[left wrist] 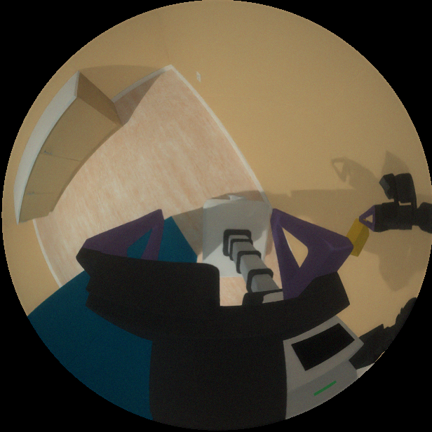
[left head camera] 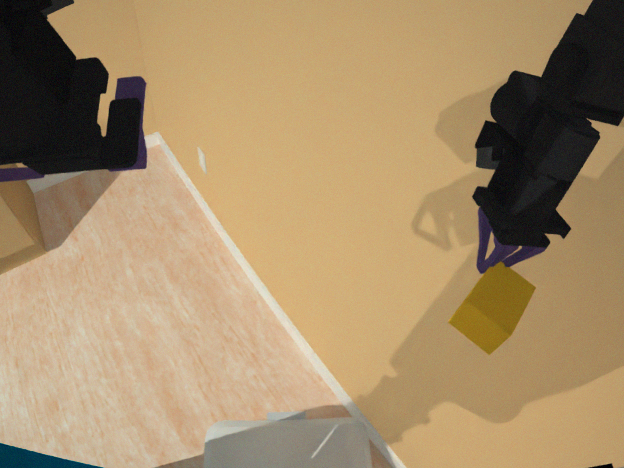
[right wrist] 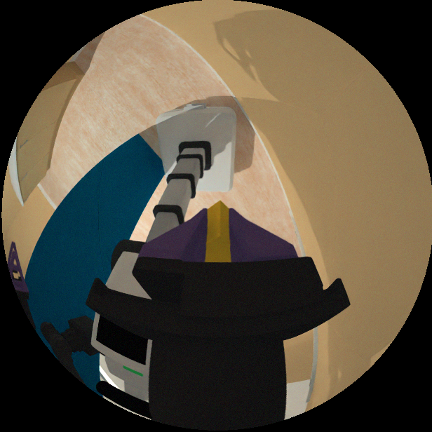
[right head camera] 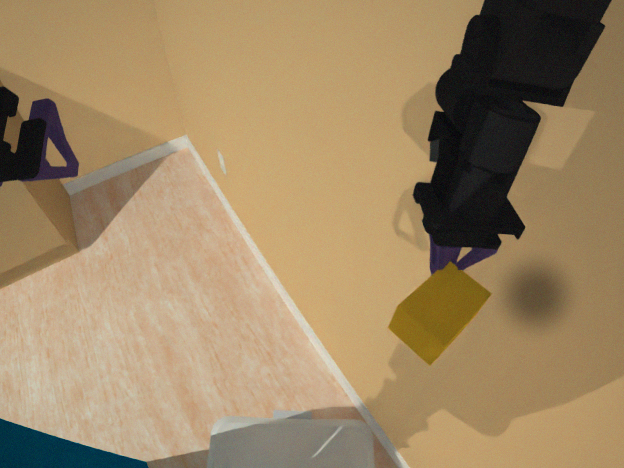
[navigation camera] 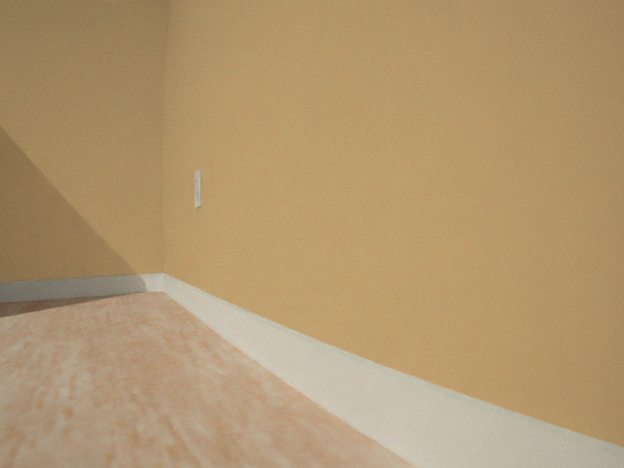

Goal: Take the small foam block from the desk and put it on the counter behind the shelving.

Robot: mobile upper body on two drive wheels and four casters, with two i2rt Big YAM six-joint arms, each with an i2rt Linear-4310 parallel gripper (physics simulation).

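Places are measured from the left arm's base along level axes (x ahead, y left, z up), in centimetres.
Where they show: left gripper, fingertip midpoint: (left head camera: 92, 165) (right head camera: 37, 175); right gripper, fingertip midpoint: (left head camera: 485, 270) (right head camera: 440, 273).
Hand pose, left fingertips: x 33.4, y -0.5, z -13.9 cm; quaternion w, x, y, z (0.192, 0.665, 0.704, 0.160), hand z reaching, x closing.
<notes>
Things, the pixels of their top centre, and the offset from my left fingertips. "pt": a spot on its surface instead.
- yellow foam block, top centre: (right head camera: 448, 298) (left head camera: 505, 292) dz -10.2, dx -6.7, dy -41.1 cm
- tan counter unit, surface spot: (left head camera: 12, 226) pt dz -97.1, dx +72.5, dy +100.2 cm
- blue shelving, surface spot: (left head camera: 35, 458) pt dz -60.9, dx -19.1, dy +33.4 cm
- white baseboard, surface spot: (navigation camera: 302, 357) pt dz -121.2, dx +51.0, dy -18.5 cm
- small wall plate, top centre: (navigation camera: 197, 170) (left head camera: 200, 150) (right head camera: 219, 152) dz -81.4, dx +104.4, dy +14.5 cm
The yellow foam block (left head camera: 491, 309) (right head camera: 441, 312) (left wrist: 356, 237) (right wrist: 218, 240) is between the purple fingers of my right gripper (left head camera: 493, 266) (right wrist: 217, 214), which is shut on it and holds it in the air. My left gripper (left wrist: 216, 214) is open and empty. A tan counter unit (left head camera: 12, 226) (right head camera: 30, 216) (left wrist: 75, 140) (right wrist: 45, 115) stands at the left; its white top shows in the left wrist view, with nothing seen on the visible part. The blue shelving (left head camera: 35, 458) (right head camera: 60, 448) (left wrist: 90, 330) (right wrist: 95, 200) is nearer my base, at lower left. The desk cannot be made out.
A tan wall (left head camera: 302, 151) (navigation camera: 403, 201) with a white baseboard (left head camera: 262, 287) (navigation camera: 302, 357) runs close along the right side and meets another wall in a corner. My grey base (left head camera: 287, 443) (left wrist: 215, 250) is near the baseboard. A small wall plate (navigation camera: 197, 188) is near the corner.
</notes>
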